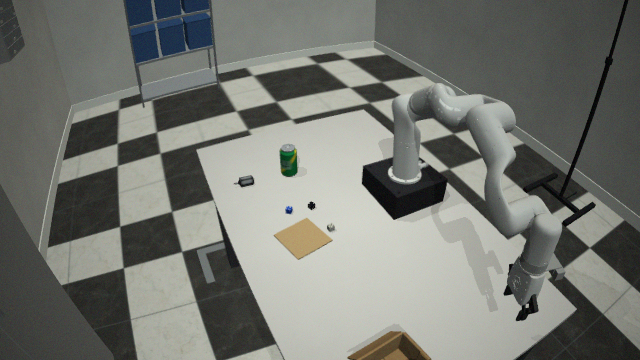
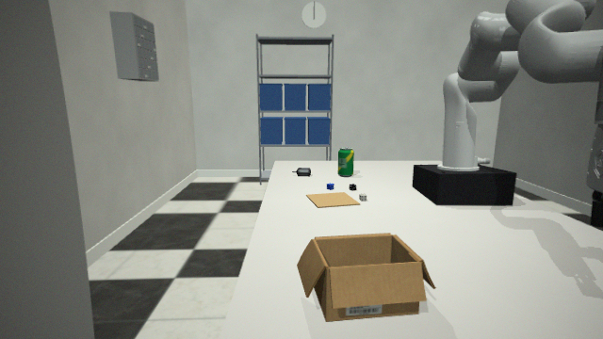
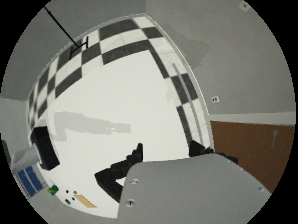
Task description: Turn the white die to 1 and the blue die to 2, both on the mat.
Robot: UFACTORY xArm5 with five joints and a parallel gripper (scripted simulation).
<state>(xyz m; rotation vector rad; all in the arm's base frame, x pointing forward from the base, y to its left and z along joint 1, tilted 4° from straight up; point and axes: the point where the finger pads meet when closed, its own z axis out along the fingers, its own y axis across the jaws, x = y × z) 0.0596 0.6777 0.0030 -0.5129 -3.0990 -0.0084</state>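
My hand is 750 mm to the left of the blue die, 360 mm short of it and 140 mm above it. Round my hand: tan mat 610 mm to the right, 360 mm ahead, 150 mm below; cardboard box 350 mm ahead, 100 mm below, 40 mm to the right; white die 620 mm to the right, 260 mm ahead, 140 mm below.
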